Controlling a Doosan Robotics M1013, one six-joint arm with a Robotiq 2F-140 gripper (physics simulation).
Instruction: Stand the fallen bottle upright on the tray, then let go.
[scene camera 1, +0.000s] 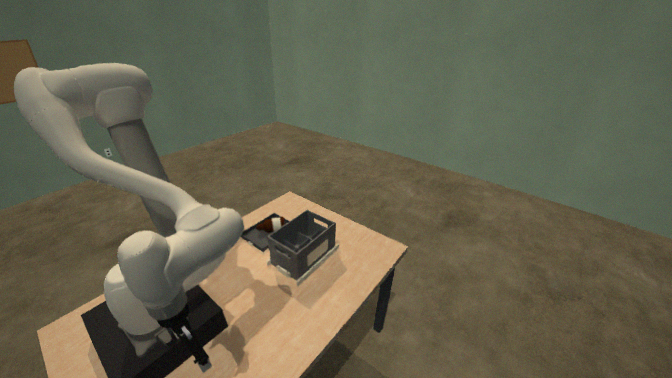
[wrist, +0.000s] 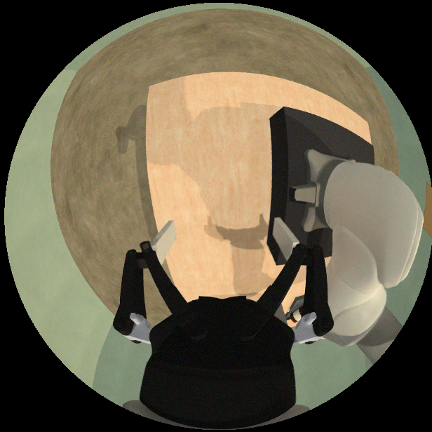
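Note:
The brown bottle with a white label lies on its side on the dark tray, at the far part of the table behind the crate. In the wrist view the bottle shows in small part, low and right of centre, partly hidden by the gripper's linkage. My gripper is open and empty. It hangs above the table beside the robot's black base block, well away from the bottle and tray.
A dark grey crate with compartments stands on a pale base right beside the tray, on its near side. The black base block is on the wooden table. The arm's links rise over the block.

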